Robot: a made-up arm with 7 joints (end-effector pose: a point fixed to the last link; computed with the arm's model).
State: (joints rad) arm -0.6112 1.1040 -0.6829 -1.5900 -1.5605 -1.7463 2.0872
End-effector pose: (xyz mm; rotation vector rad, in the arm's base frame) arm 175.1 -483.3 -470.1 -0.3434 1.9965 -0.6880
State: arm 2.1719 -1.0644 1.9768 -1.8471 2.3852 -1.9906 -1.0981
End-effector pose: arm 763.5 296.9 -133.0 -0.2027 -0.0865 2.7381
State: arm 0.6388 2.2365 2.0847 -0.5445 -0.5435 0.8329 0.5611
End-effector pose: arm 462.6 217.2 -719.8 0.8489 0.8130 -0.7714
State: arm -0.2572 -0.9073 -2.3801 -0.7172 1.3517 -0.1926 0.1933
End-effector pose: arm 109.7 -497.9 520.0 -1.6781 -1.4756 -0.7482
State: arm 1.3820 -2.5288 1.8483 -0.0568 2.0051 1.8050 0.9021
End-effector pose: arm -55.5 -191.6 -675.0 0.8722 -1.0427 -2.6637
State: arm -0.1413 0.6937 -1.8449 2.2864 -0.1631 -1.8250 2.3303
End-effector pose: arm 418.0 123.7 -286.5 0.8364 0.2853 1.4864
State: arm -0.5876 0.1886 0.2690 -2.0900 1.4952 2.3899 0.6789
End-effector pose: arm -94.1 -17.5 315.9 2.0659 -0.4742 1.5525
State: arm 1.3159 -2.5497 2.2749 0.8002 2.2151 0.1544 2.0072
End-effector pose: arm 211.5 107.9 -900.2 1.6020 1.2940 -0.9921
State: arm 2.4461 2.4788 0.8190 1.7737 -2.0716 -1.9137 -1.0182
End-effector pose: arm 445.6 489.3 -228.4 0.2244 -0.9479 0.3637
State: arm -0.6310 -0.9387 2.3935 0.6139 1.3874 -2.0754 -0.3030
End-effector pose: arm -463.6 -687.1 -257.5 -1.1739 0.1233 -0.8569
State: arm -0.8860 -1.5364 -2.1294 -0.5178 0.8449 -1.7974 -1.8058
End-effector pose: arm 759.8 -313.7 219.1 -0.3039 -0.7582 2.6424
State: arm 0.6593 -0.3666 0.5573 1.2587 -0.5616 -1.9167 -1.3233
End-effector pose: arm -31.4 138.1 -317.6 2.1583 1.0443 1.0678
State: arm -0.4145 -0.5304 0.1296 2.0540 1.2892 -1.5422 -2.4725
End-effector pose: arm 210.6 -382.0 -779.6 1.6611 -0.5863 0.4081
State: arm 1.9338 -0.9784 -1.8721 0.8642 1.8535 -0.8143 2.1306
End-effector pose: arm 569.9 731.1 -500.5 1.1875 1.4970 0.7730
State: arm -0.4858 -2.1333 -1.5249 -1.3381 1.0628 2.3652 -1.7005
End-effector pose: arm 670.1 -87.3 99.2 1.0387 -1.2118 -2.2558
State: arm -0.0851 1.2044 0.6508 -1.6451 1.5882 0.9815 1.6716
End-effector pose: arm 78.3 -48.0 307.8 0.1970 -1.4907 0.4609
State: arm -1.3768 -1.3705 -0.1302 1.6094 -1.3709 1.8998 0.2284
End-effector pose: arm 486.5 101.6 77.8 1.9034 0.1910 0.2670
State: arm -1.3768 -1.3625 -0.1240 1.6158 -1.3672 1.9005 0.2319
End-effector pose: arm 486.1 100.9 76.9 1.9003 0.1921 0.2703
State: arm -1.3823 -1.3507 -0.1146 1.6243 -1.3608 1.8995 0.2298
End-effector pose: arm 486.2 99.6 76.2 1.8927 0.1879 0.2692
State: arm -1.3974 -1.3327 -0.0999 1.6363 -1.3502 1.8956 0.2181
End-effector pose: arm 487.2 97.5 75.6 1.8768 0.1748 0.2608
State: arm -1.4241 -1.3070 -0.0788 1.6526 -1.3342 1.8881 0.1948
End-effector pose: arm 489.2 94.3 75.6 1.8511 0.1506 0.2444
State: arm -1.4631 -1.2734 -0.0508 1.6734 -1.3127 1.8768 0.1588
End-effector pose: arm 492.3 90.0 76.2 1.8148 0.1143 0.2200
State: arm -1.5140 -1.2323 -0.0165 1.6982 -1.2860 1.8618 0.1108
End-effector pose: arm 496.3 84.8 77.9 1.7685 0.0661 0.1899
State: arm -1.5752 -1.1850 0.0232 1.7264 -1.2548 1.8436 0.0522
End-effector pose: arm 501.0 79.1 81.1 1.7137 0.0072 0.1568
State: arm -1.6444 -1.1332 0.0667 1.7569 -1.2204 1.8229 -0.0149
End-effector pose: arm 506.1 73.3 86.0 1.6525 -0.0604 0.1237
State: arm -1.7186 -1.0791 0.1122 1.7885 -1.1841 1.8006 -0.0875
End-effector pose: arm 511.2 67.9 92.8 1.5879 -0.1339 0.0933
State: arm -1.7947 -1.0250 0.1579 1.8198 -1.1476 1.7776 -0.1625
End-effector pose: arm 515.9 63.6 101.1 1.5229 -0.2098 0.0675
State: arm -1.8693 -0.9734 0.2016 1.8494 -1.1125 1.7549 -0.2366
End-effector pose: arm 520.1 60.8 110.3 1.4607 -0.2847 0.0474
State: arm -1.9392 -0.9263 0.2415 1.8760 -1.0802 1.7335 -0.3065
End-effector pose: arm 523.6 59.5 119.9 1.4042 -0.3551 0.0331
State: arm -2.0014 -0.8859 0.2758 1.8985 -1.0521 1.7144 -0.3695
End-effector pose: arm 526.3 59.5 129.1 1.3555 -0.4179 0.0236
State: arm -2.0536 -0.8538 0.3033 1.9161 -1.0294 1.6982 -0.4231
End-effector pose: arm 528.3 60.4 137.0 1.3159 -0.4707 0.0174
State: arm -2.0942 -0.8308 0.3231 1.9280 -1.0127 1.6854 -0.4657
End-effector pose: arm 529.6 61.8 143.4 1.2866 -0.5121 0.0135
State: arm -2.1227 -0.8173 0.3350 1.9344 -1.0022 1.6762 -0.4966
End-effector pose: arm 530.6 63.2 148.0 1.2671 -0.5416 0.0104
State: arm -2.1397 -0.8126 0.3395 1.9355 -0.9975 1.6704 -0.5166
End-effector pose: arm 531.3 64.3 150.9 1.2567 -0.5599 0.0073
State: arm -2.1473 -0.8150 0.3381 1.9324 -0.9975 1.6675 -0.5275
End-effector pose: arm 531.8 65.0 152.3 1.2535 -0.5691 0.0038
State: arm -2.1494 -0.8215 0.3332 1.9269 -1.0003 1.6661 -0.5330
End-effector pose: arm 532.2 65.5 152.8 1.2544 -0.5729 0.0003
